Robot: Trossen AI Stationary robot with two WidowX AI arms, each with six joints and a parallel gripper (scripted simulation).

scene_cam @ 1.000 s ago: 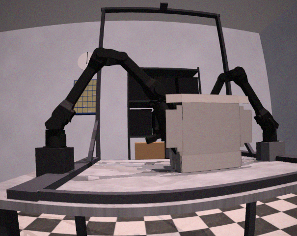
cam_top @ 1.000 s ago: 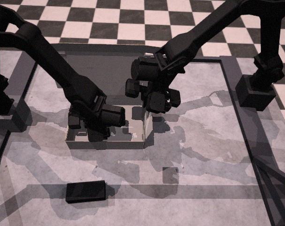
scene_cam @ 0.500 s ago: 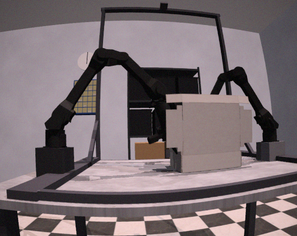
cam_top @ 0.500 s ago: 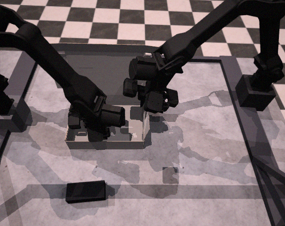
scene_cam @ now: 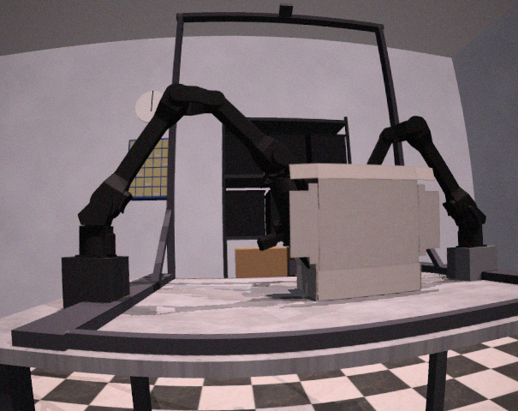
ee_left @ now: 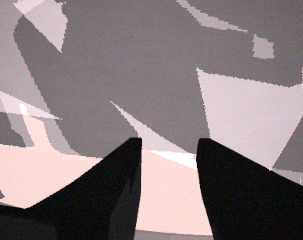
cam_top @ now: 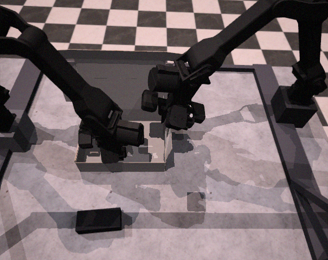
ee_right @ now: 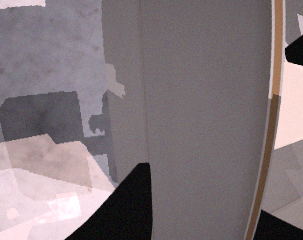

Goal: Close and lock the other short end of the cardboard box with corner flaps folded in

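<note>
The black block is 240 mm behind my left hand, 50 mm to the left of it and 20 mm below it.
</note>
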